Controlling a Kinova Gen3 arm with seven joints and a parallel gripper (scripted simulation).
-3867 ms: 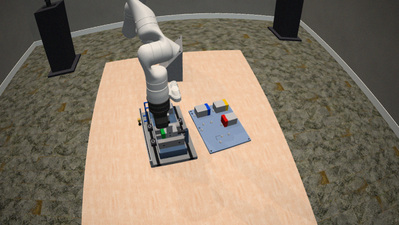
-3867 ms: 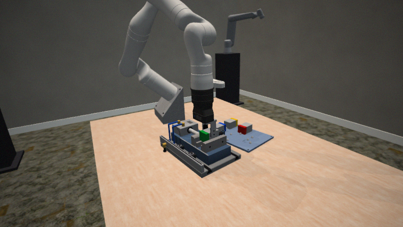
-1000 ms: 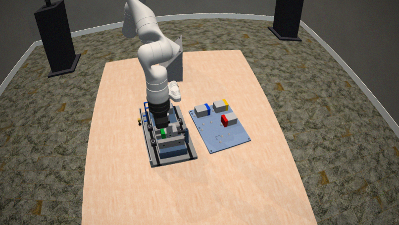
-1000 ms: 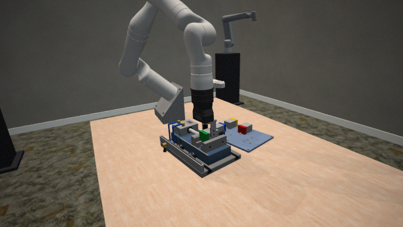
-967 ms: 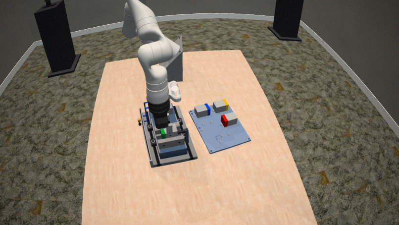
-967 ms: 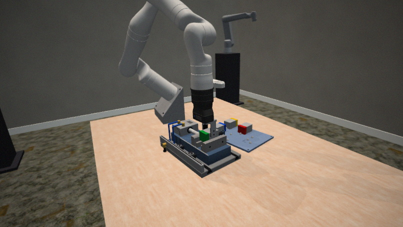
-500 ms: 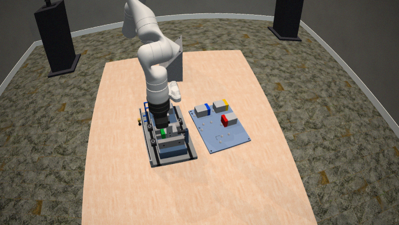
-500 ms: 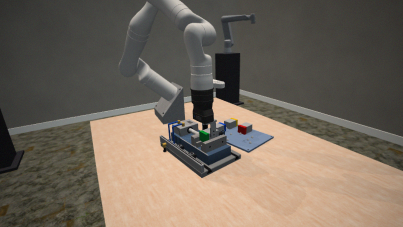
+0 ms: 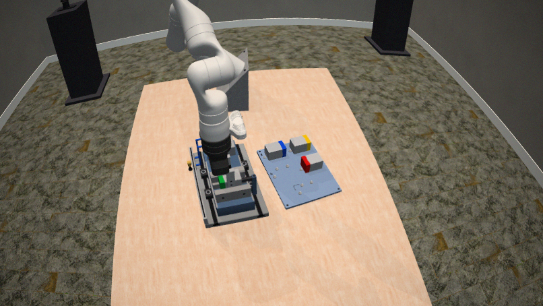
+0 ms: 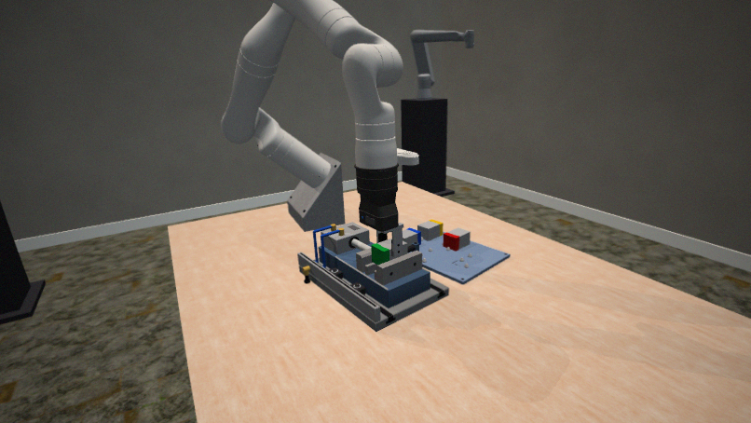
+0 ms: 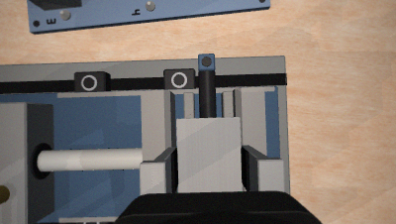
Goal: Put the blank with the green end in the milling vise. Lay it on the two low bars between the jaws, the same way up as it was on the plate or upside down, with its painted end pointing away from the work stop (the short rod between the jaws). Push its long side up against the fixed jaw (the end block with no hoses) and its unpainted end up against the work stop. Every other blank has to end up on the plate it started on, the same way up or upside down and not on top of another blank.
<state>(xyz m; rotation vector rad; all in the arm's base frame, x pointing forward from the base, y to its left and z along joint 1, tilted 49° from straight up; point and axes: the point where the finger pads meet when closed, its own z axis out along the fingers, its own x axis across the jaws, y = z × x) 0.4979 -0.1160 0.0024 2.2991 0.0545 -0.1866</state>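
Now: hand 2 cm above the green-ended blank. Round my hand: vise ram: 9 cm behind, 4 cm below, 1 cm to the right; then fixed jaw: 4 cm below, 3 cm ahead; then black work stop rod: 5 cm to the left, 3 cm below.
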